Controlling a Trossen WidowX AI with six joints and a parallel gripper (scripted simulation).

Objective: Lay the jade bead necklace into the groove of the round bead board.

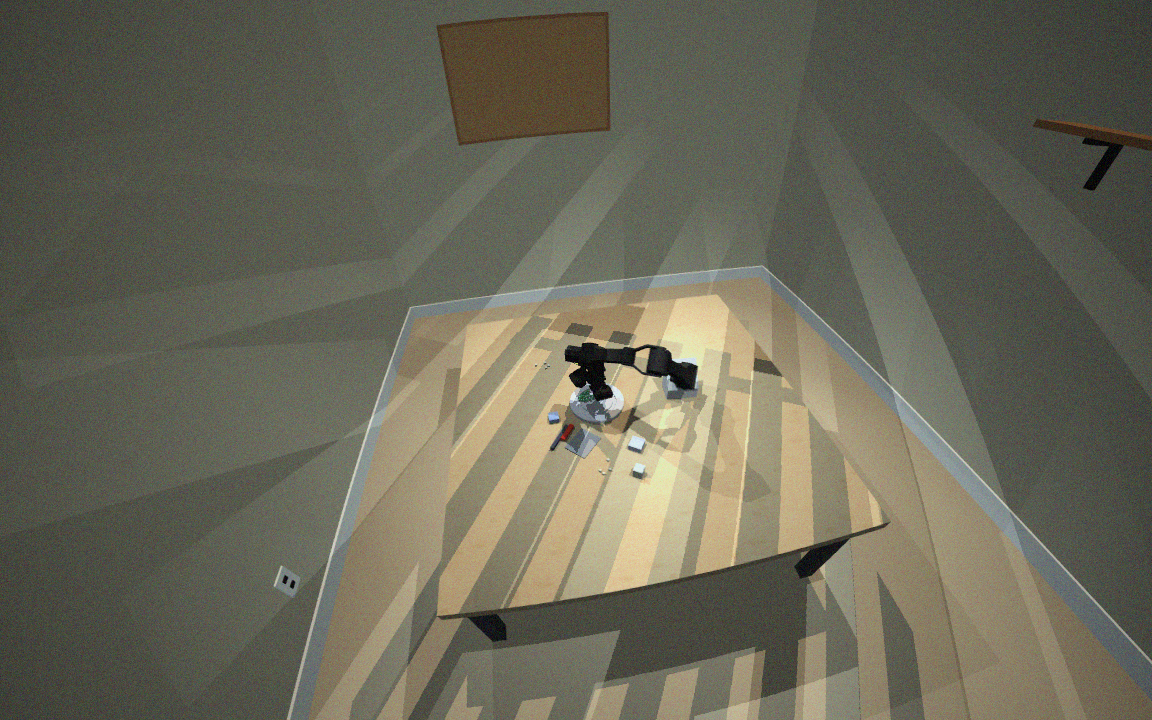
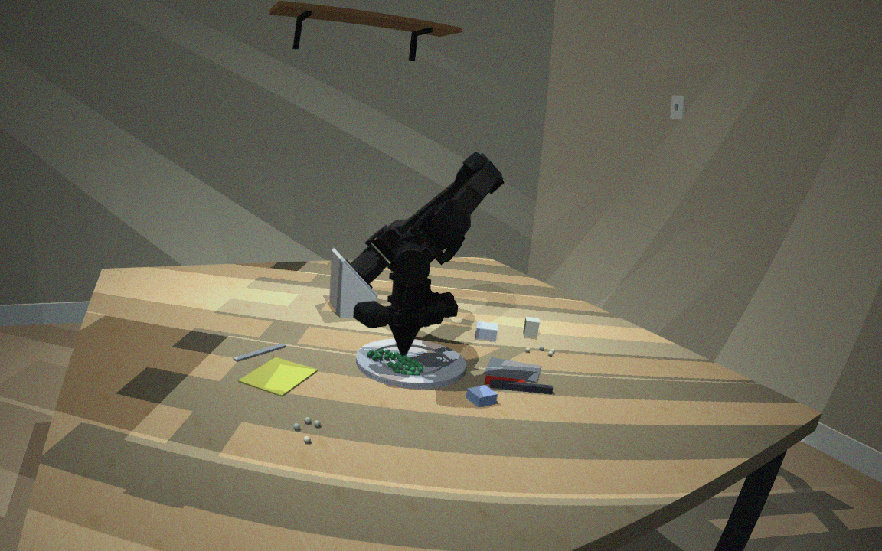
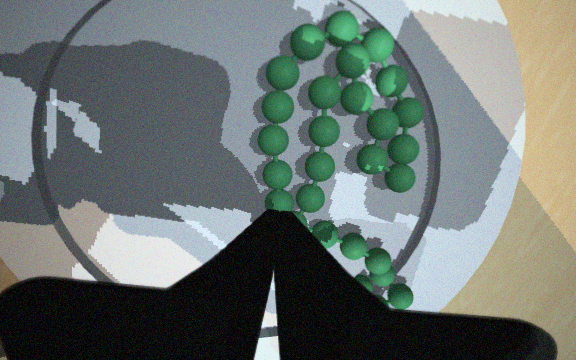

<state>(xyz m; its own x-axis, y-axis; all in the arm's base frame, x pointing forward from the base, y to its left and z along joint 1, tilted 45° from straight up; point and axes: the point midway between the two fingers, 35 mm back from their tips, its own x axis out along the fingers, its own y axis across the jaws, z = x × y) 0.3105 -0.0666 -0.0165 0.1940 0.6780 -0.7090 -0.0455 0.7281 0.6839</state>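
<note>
My gripper tip is 20 mm to the right of the round grey bead board and 10 mm above it. The rest, counted from my gripper tip: grey plate: 100 mm ahead, 180 mm to the left, 20 mm below; blue block: 170 mm ahead, 50 mm to the left, 10 mm below; red and black pen: 160 mm ahead, 130 mm to the left, 20 mm below.
</note>
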